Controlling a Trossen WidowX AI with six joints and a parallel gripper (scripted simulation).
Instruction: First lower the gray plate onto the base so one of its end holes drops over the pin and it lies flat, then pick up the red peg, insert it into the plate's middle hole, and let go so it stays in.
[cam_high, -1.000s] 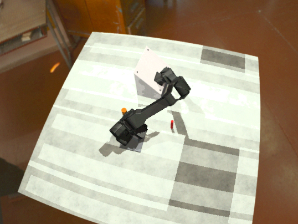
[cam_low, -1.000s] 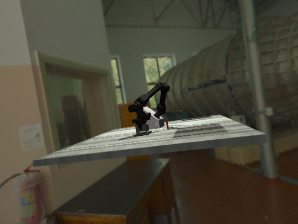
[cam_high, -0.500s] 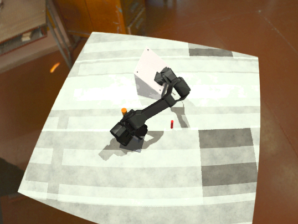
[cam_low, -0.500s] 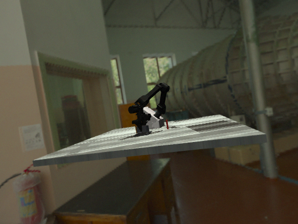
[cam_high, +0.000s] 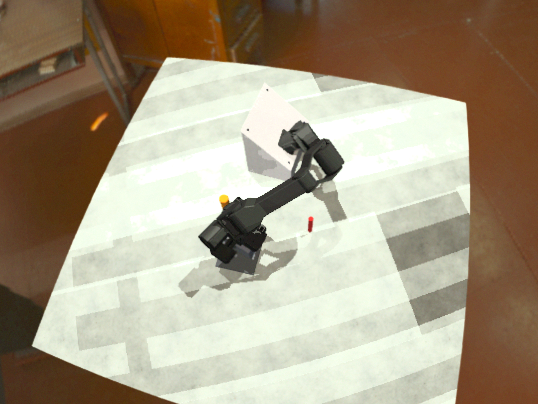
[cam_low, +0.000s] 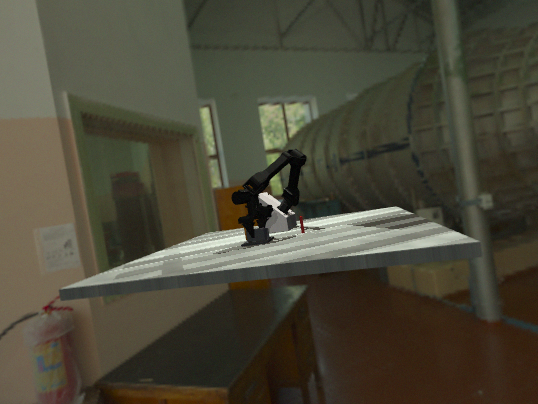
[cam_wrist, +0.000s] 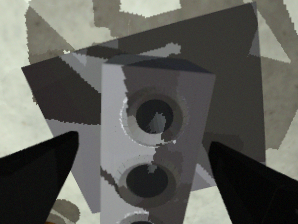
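Right now the gray plate is 20 mm above my gripper tip. From my gripper tip the other things lie so: orange cylinder (110 mm behind, 80 mm to the right, 10 mm above); square base (20 mm below, 10 mm to the left, 10 mm ahead); red peg (190 mm to the left, 110 mm behind, 10 mm above).
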